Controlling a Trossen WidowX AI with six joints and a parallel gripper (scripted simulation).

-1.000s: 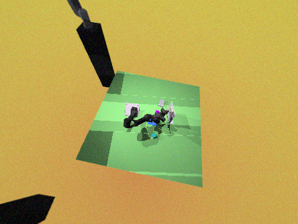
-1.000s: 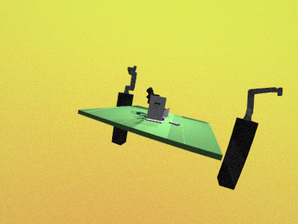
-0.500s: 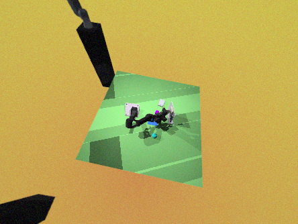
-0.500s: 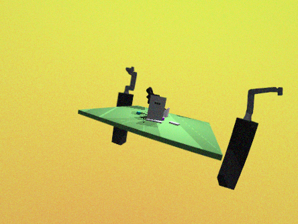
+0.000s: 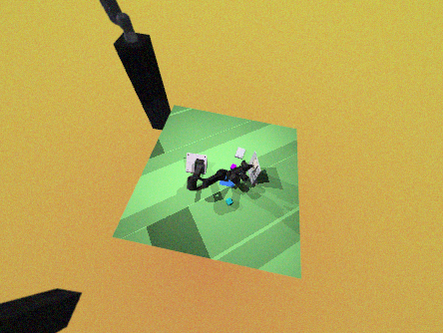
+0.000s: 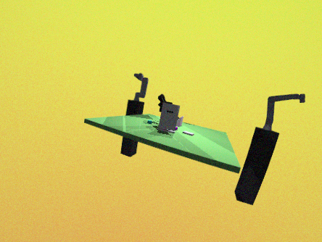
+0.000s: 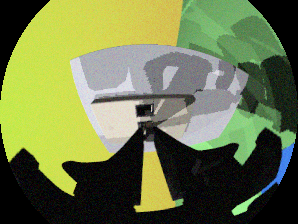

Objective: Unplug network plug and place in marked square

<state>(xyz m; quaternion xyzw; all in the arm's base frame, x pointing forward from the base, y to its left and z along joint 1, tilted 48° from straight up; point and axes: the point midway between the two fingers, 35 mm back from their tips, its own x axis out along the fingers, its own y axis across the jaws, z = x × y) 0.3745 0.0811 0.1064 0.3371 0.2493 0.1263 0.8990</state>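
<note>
Right now my gripper tip is 7 cm above the grey upright panel, 2 cm short of it and 1 cm to the right of it. From my gripper tip the other things lie so: grey square patch (21 cm to the left, 18 cm below, 9 cm behind); then purple cube (18 cm below, 13 cm behind, 5 cm to the left); then cyan cube (25 cm to the right, 18 cm below, 13 cm behind).
</note>
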